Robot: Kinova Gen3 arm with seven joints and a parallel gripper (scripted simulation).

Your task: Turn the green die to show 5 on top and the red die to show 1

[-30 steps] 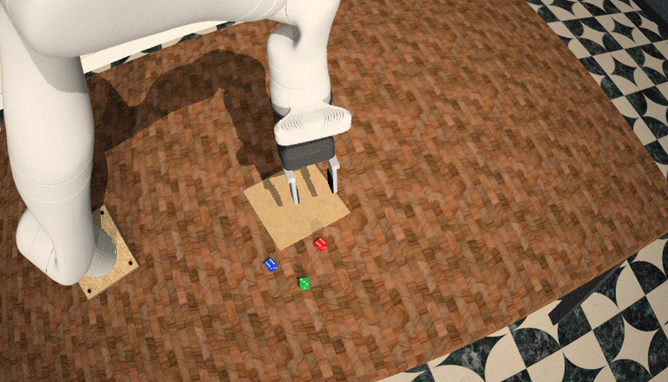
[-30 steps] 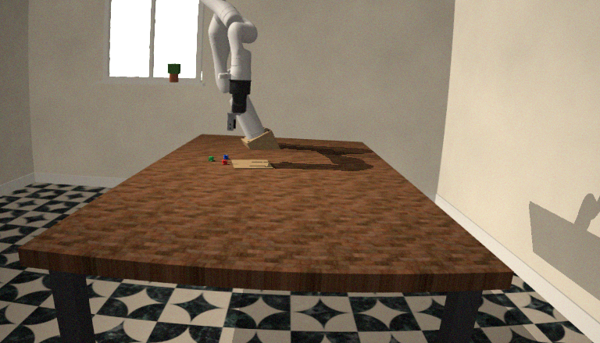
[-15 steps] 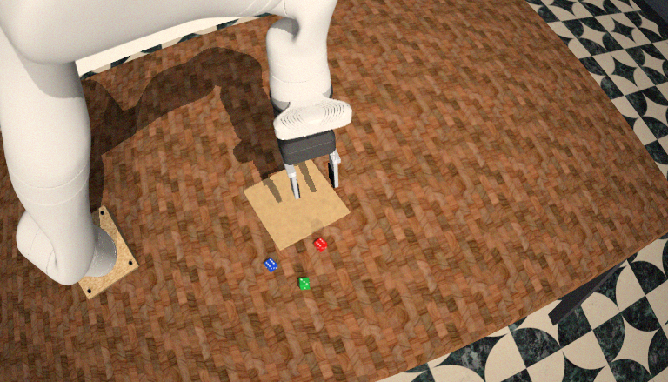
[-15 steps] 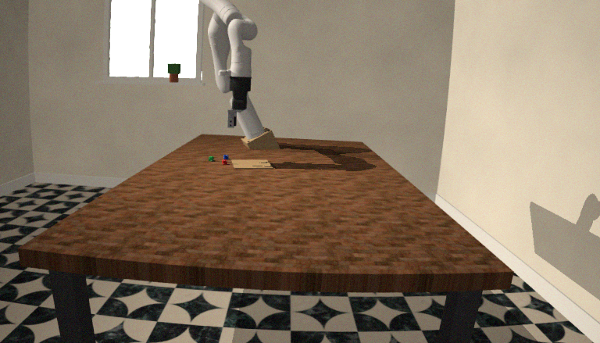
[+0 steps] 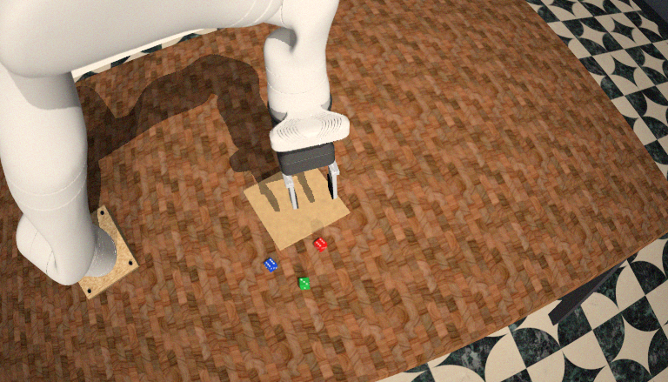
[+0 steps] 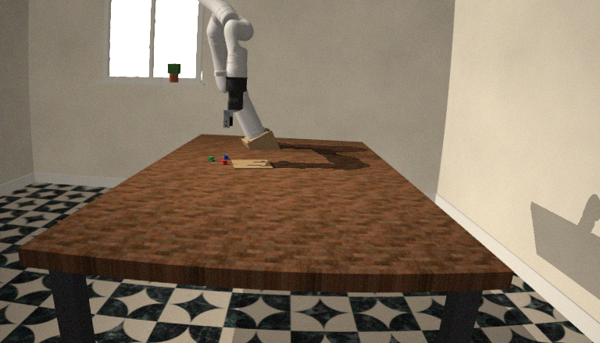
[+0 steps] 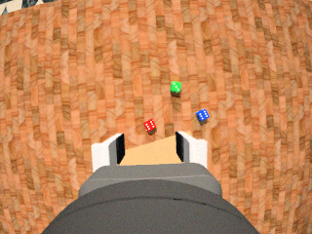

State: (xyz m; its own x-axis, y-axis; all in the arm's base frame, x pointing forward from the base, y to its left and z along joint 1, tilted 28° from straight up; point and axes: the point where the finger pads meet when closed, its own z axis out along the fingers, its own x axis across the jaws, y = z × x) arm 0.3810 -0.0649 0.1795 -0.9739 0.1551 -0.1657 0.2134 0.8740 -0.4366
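Right now the green die is 60 mm behind my hand, 60 mm to the right of it and 150 mm below it. The rest, counted from my hand: tan mat (90 mm to the left, 160 mm below); red die (10 mm to the right, 150 mm below); blue die (90 mm behind, 150 mm below).
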